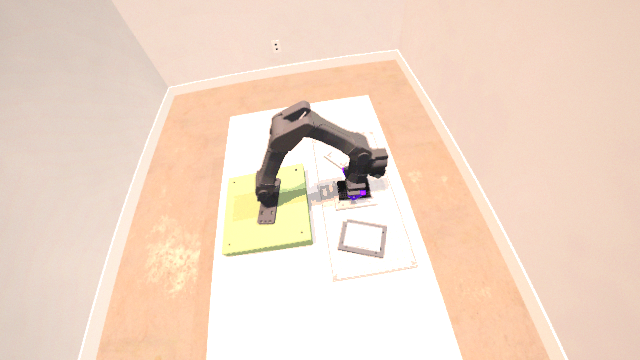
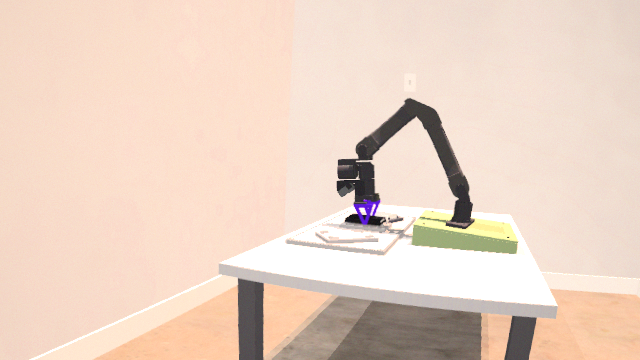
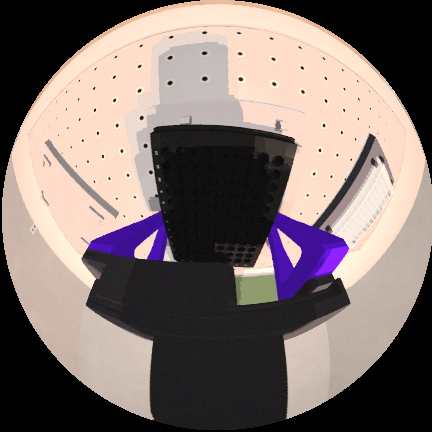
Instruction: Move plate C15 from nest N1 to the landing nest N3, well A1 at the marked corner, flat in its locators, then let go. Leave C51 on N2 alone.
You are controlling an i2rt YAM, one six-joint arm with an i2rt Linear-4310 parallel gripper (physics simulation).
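The black well plate C15 [image 1: 342, 191] [image 2: 352, 219] [image 3: 215, 185] is between the two purple fingers. My gripper [image 1: 351, 185] [image 2: 365, 220] [image 3: 217, 214] is shut on its long sides. The plate looks level and is low over the middle, pale nest [image 1: 356, 205] [image 3: 257, 116]; whether it touches the locators is hidden. A grey frame-like nest [image 1: 342, 236] [image 2: 350, 240] [image 3: 81, 181] bears no plate. A white plate [image 3: 367, 205], apparently C51, sits on the dark-edged nest [image 3: 349, 184] on the other side. Nest labels and the marked corner cannot be read.
The nests stand on a pale perforated board [image 1: 370, 270] [image 2: 335, 247] [image 3: 305, 75]. The arm's base stands on a yellow-green block [image 1: 285, 235] [image 2: 462, 242] beside the board, on the white table [image 1: 320, 320] [image 2: 400, 277].
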